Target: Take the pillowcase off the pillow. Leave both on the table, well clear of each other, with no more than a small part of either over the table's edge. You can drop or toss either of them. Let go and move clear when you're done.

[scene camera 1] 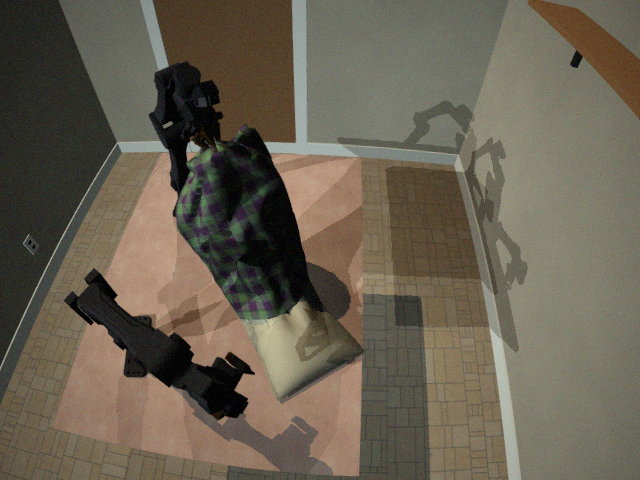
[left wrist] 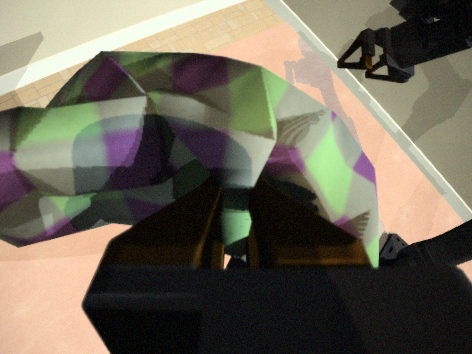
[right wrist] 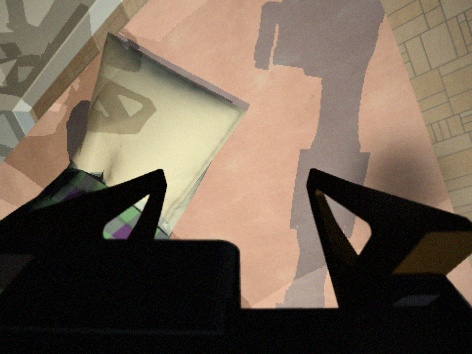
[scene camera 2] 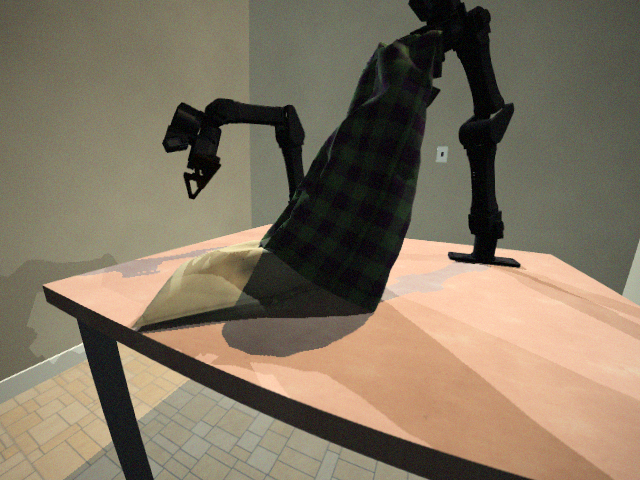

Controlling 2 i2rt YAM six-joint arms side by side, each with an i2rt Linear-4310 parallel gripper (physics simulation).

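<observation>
The green and purple checked pillowcase (scene camera 1: 232,222) (scene camera 2: 356,191) (left wrist: 200,110) is raised steeply, its closed end up at my left gripper (scene camera 1: 208,144) (left wrist: 235,176), which is shut on it high above the table. The cream pillow (scene camera 1: 305,351) (scene camera 2: 206,284) (right wrist: 155,120) sticks out of the pillowcase's lower, open end, and its outer end rests on the table near the edge. The rest of the pillow is hidden inside the cloth. My right gripper (scene camera 1: 249,387) (scene camera 2: 199,188) (left wrist: 352,69) (right wrist: 236,176) is open and empty, above the table beside the pillow's exposed end.
The table (scene camera 1: 330,439) (scene camera 2: 516,351) has its long edge close to the pillow's outer corner. The left arm's base (scene camera 2: 483,258) stands at the right in scene camera 2. Walls stand around the table, and a tiled floor (scene camera 1: 449,387) lies past its edge.
</observation>
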